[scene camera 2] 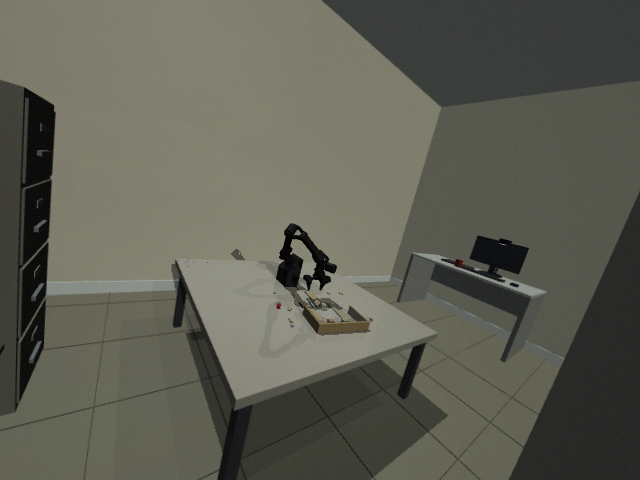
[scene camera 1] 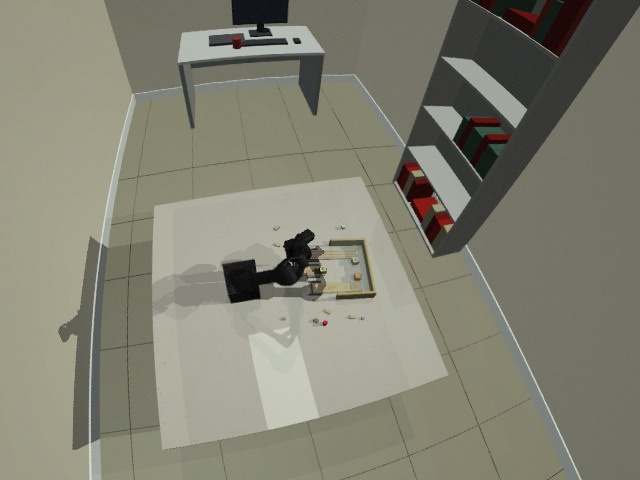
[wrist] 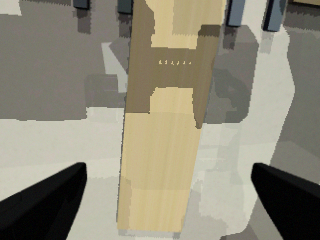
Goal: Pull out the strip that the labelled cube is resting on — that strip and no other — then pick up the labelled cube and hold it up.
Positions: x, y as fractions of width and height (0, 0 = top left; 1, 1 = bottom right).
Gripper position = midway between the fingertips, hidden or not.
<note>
My gripper (wrist: 0.54, 0.71) is open and holds nothing. Further things: a wooden strip (wrist: 0.54, 0.24).
</note>
